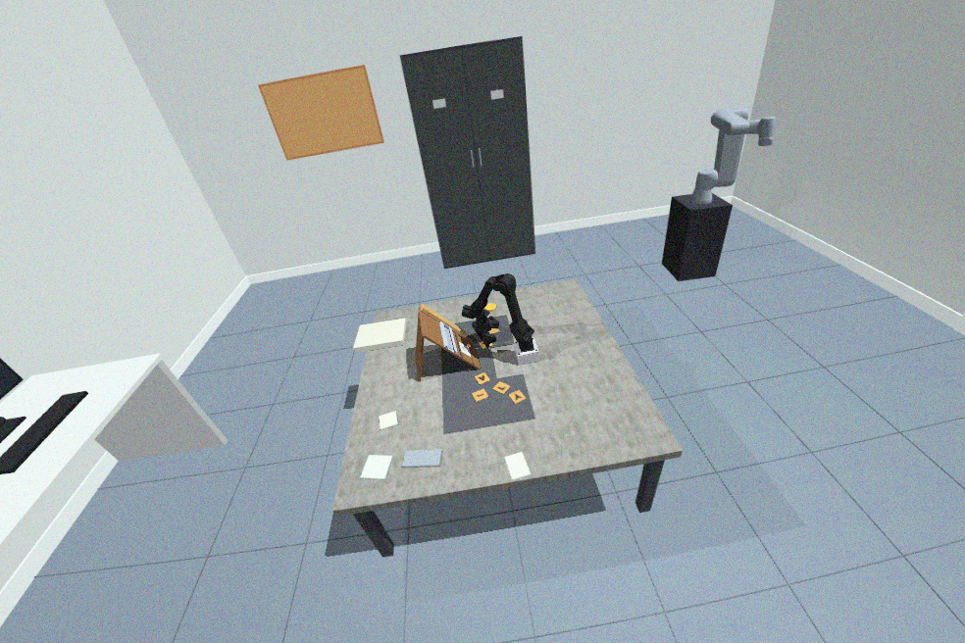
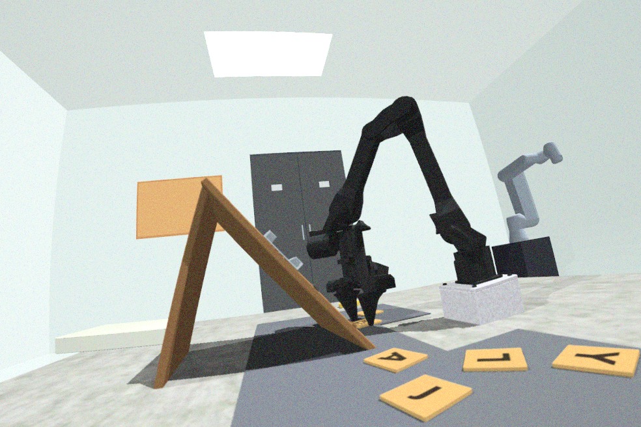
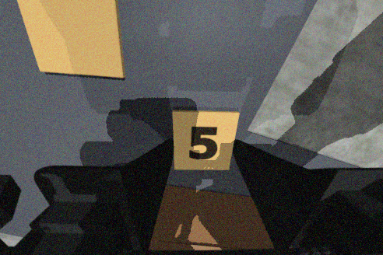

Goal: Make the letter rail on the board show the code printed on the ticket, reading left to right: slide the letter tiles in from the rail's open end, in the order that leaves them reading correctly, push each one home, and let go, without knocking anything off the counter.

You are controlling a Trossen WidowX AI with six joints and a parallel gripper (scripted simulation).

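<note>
My gripper tip is 10 cm short of the white ticket, 10 cm to the right of it and 7 cm below it. Also, from my gripper tip: dark mat (15 cm to the left); orange tile (5 cm behind, 11 cm to the right); orange tile marked 5 (right at my gripper tip).
</note>
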